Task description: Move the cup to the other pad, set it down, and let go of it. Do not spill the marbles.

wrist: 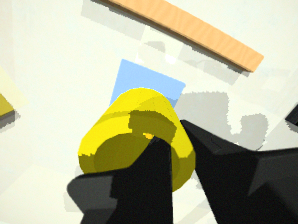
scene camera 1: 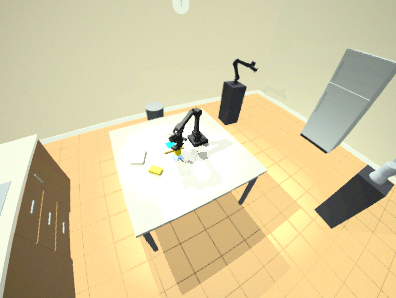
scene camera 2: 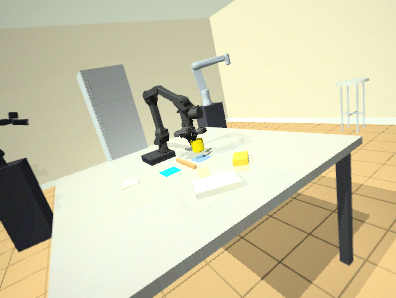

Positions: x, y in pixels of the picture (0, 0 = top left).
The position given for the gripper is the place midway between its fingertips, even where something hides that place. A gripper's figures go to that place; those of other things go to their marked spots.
The gripper [wrist: 173, 125] is 11 cm from the lens. A yellow cup [wrist: 118, 138]: 12 cm from the lens.
